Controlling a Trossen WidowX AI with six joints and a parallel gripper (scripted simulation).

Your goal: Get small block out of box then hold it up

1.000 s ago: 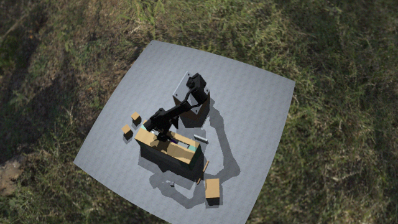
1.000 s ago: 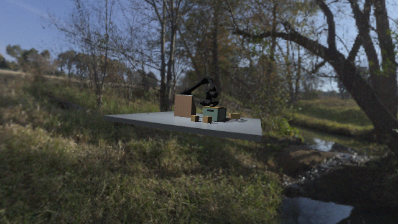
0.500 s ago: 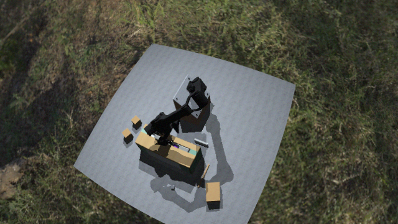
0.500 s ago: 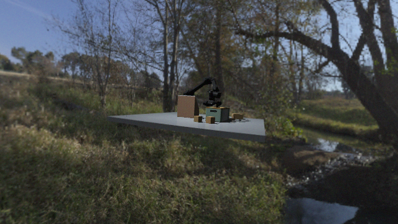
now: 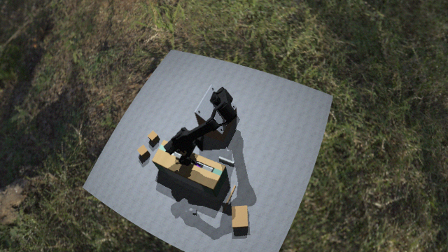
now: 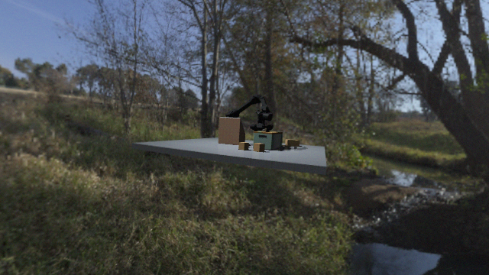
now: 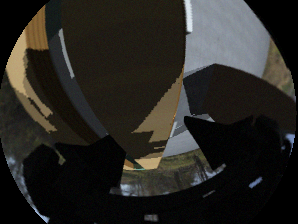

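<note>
Right now the purple block is 60 mm ahead of my gripper tip and 10 mm to the left of it. Round my gripper tip: tan box: 310 mm to the left, 250 mm ahead, 60 mm below; thin wooden stick: 220 mm to the left, 150 mm ahead, 80 mm below.
</note>
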